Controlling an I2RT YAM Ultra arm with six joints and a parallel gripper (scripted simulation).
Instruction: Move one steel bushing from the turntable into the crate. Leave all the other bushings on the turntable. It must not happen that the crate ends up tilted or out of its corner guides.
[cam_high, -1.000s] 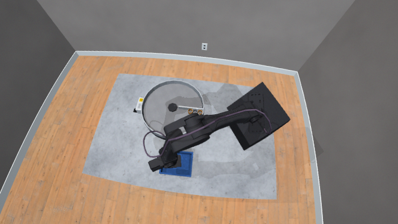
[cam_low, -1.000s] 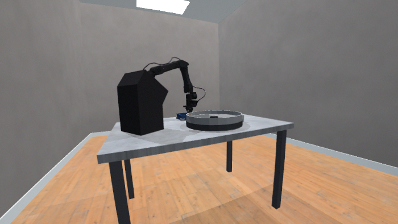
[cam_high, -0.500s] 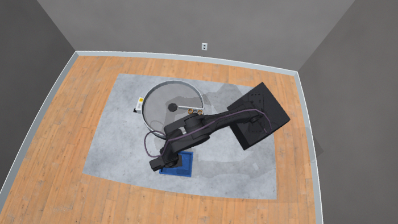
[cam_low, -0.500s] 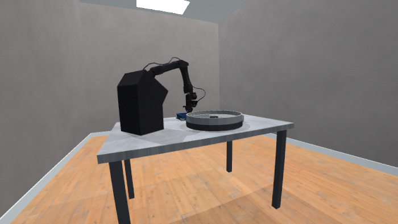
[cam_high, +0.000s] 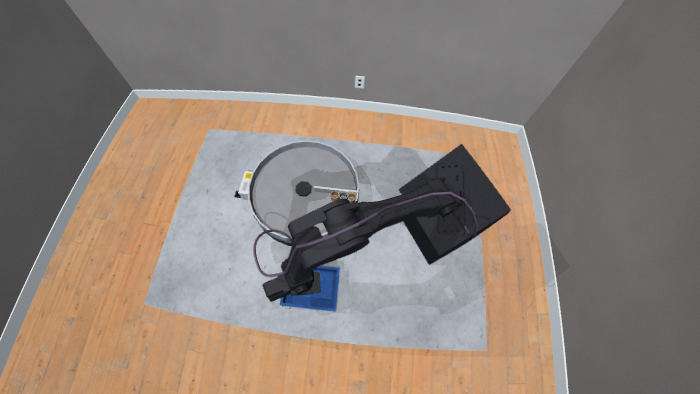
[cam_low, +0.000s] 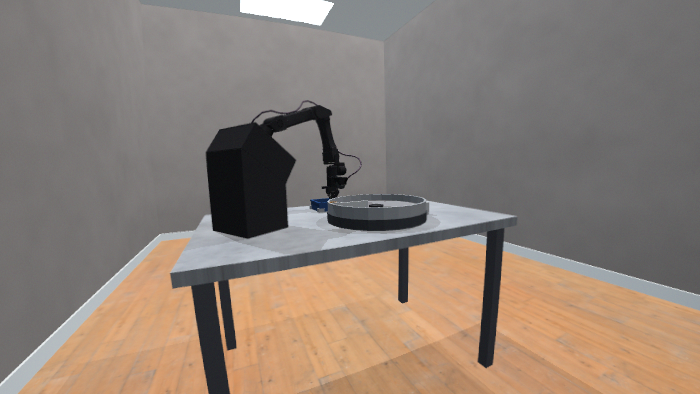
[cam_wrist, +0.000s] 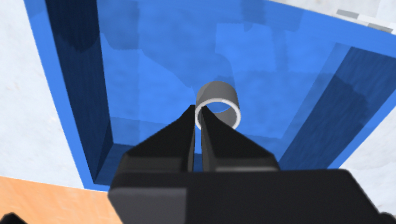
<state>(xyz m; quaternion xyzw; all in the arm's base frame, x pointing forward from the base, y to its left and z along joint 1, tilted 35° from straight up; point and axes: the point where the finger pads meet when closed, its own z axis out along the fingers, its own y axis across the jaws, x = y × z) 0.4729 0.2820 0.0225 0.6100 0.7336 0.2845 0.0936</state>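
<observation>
The blue crate lies 10 mm below my hand and 10 mm behind it. Also, from my hand: round grey turntable 350 mm to the right, 100 mm ahead, 20 mm above.
</observation>
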